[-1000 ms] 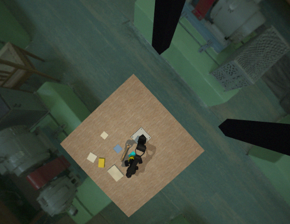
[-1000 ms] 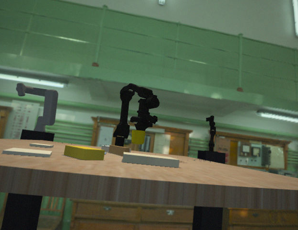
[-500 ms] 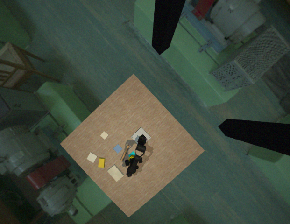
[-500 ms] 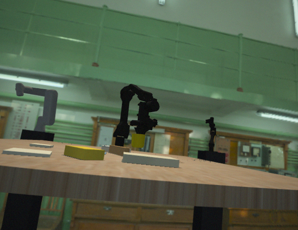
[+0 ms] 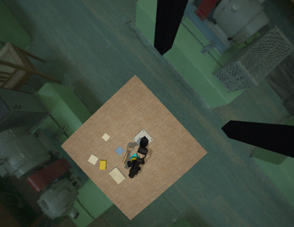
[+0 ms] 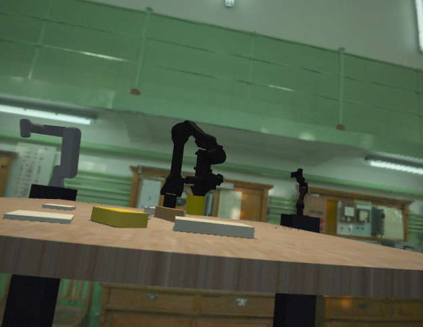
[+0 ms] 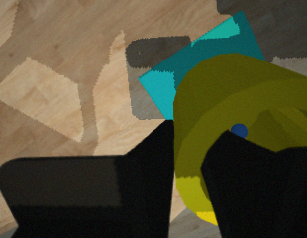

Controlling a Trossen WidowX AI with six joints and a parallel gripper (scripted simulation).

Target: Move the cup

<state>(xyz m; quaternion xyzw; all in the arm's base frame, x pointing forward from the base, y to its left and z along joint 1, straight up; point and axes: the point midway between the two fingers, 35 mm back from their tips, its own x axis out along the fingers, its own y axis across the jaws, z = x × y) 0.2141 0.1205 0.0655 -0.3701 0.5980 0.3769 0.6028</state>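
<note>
Now: gripper tip 70 mm above the cyan pad, 30 mm short of it and 10 mm to the left of it. Round my gripper tip: wooden bar 110 mm to the right, 70 mm ahead, 50 mm below; then yellow cup 20 mm ahead, 10 mm to the right; then blue pad 200 mm to the right, 120 mm ahead, 70 mm below.
</note>
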